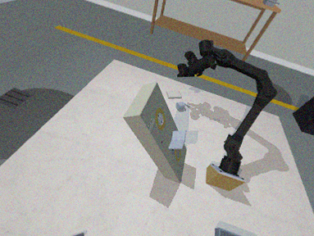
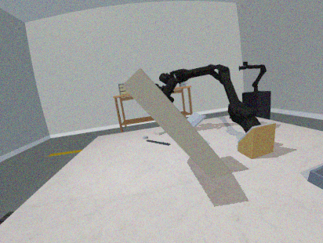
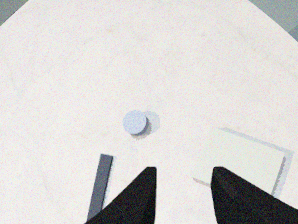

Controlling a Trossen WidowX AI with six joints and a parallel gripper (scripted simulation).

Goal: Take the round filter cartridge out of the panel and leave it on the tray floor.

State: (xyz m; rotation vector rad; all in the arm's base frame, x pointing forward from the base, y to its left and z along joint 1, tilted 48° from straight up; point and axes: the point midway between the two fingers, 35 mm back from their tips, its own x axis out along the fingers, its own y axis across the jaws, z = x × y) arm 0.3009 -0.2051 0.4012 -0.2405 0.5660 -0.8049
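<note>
Now: gripper tip 40 mm short of the round filter cartridge, 420 mm to the right of it and 60 mm below it. Also, from my gripper tip: grey-green service panel: 430 mm to the left, 10 mm below; flat white piece: 10 mm behind, 40 mm to the right, 170 mm below; grey-blue tray: 360 mm behind, 730 mm to the left, 170 mm below.
</note>
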